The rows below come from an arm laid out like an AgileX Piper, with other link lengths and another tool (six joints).
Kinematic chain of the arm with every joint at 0, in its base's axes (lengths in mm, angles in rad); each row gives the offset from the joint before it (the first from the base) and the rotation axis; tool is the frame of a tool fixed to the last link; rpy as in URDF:
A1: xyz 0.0 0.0 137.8 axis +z
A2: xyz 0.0 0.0 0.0 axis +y
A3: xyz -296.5 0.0 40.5 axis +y
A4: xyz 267.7 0.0 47.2 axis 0.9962 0 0.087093
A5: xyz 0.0 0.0 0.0 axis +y
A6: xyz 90.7 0.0 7.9 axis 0.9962 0 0.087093
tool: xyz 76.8 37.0 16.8 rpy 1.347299 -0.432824 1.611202
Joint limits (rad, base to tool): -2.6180..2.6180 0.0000..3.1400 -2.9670..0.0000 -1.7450..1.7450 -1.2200..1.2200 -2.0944..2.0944
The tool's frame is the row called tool.
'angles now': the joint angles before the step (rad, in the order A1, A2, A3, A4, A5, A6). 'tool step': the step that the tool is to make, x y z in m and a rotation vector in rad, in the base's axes. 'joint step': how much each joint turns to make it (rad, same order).
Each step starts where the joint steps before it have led.
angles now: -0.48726, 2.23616, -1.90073, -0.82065, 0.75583, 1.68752
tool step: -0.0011, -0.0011, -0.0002, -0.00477, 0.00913, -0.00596
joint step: 0.00003, 0.00211, -0.00347, -0.00685, 0.01067, 0.00012
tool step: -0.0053, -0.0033, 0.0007, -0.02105, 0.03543, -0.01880
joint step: 0.00004, 0.00041, -0.00310, -0.02941, 0.03608, -0.00020
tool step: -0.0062, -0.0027, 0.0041, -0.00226, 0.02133, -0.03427
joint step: -0.00002, -0.00228, -0.01554, -0.00064, 0.05060, -0.00447
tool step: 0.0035, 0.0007, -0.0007, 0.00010, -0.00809, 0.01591
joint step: -0.00006, 0.00397, -0.00256, 0.00405, -0.01799, -0.00582
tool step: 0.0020, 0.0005, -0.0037, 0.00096, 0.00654, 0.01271
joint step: -0.00001, 0.00607, 0.00063, 0.00175, -0.00925, -0.01010
